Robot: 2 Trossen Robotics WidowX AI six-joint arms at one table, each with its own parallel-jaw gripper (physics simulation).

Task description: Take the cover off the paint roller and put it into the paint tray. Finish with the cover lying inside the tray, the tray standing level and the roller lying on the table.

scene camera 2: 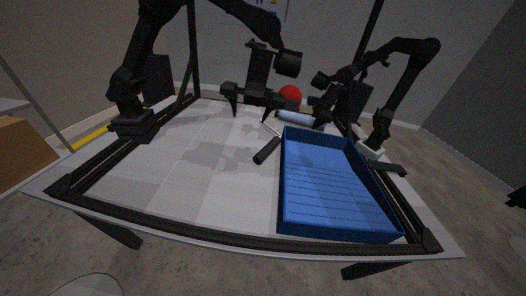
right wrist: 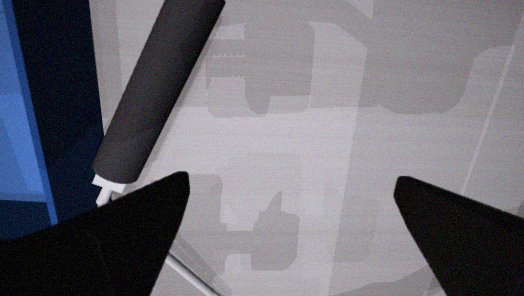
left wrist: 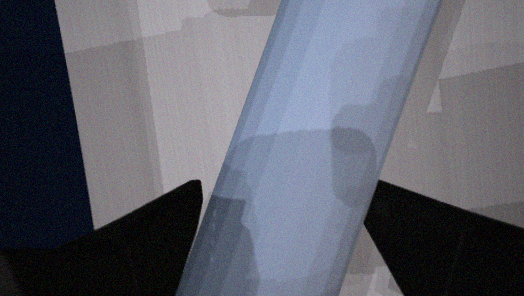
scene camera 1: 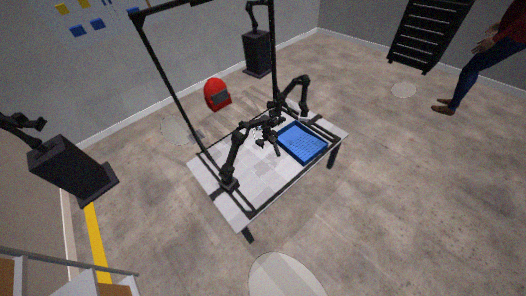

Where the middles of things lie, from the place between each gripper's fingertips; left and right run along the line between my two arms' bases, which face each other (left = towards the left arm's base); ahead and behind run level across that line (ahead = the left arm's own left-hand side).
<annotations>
The roller cover [left wrist: 289, 203] is 30 mm behind my left hand, 40 mm to the right of it and 10 mm above it. Round my left hand: blue paint tray [scene camera 2: 326, 191] (300 mm ahead, 50 mm to the right).
The blue paint tray lies 25 cm to the left of my right hand, 14 cm ahead of it and 8 cm below it. Also, from my right hand: roller cover: 25 cm to the left, 19 cm behind, 7 cm below.
</annotations>
